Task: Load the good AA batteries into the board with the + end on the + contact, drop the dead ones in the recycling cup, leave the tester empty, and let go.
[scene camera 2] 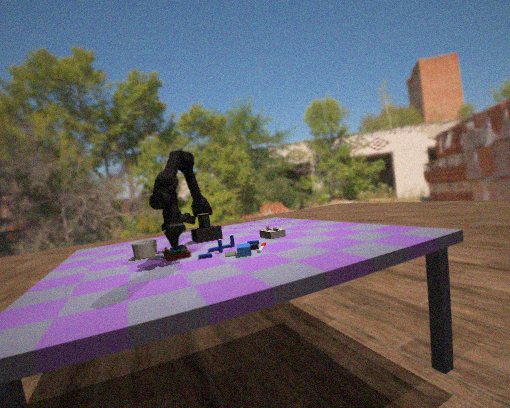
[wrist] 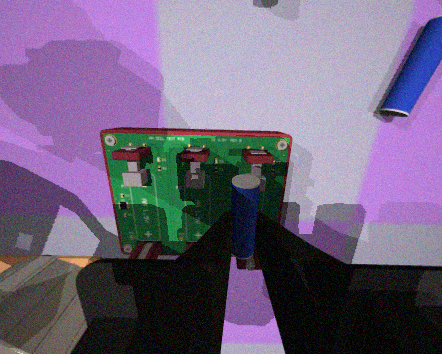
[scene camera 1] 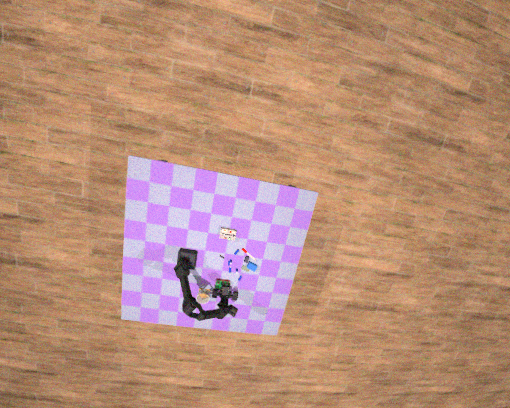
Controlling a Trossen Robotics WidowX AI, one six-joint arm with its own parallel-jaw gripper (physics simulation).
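Places are measured from the arm's base along level axes (x ahead, y left, z up), in metres.
Where they show: gripper, fingertip midpoint: [scene camera 2: 175,250] [wrist: 242,218]; arm's base, origin of the base link: [scene camera 2: 205,227] [scene camera 1: 184,260].
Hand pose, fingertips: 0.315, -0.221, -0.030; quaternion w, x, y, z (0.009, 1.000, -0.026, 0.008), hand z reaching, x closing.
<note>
Things, the pixels of their top centre, and the offset from my fingertips, as dx, dy, dz.
- green board, middle of its top: [wrist: 193,216] [scene camera 2: 175,246] [scene camera 1: 222,287] -0.028, +0.008, +0.009
- recycling cup, middle of its top: [scene camera 2: 144,241] [scene camera 1: 202,298] -0.164, -0.090, +0.031
- blue box-like object, middle of its top: [scene camera 2: 243,245] [scene camera 1: 252,267] +0.178, +0.194, +0.001
- red-and-white item, middle of its top: [scene camera 2: 261,245] [scene camera 1: 249,255] +0.145, +0.282, -0.021
- pale box, middle of its top: [scene camera 2: 271,226] [scene camera 1: 227,235] -0.030, +0.438, +0.015
My gripper [wrist: 242,218] [scene camera 2: 175,245] is shut on a blue battery [wrist: 245,212], tilted with its flat pale end facing the wrist camera, over the right bay of the green board [wrist: 171,200] [scene camera 2: 177,254]. Its lower end is partly hidden; I cannot tell whether it touches the board. The left and middle bays hold no battery. Another blue battery [wrist: 417,70] lies on the table at the upper right in the wrist view. More blue batteries [scene camera 1: 236,251] [scene camera 2: 205,256] are beyond the board; one [scene camera 2: 231,241] stands upright. The recycling cup [scene camera 1: 202,298] [scene camera 2: 145,250] is beside the board.
A blue box-like object [scene camera 1: 251,266] [scene camera 2: 243,250] is near the batteries, beside a red-and-white item [scene camera 1: 244,250] [scene camera 2: 263,245]. A pale box [scene camera 1: 228,233] [scene camera 2: 272,233] stands farther off. I cannot tell which is the tester. The arm's base [scene camera 1: 187,257] [scene camera 2: 206,234] is on the checkered table.
</note>
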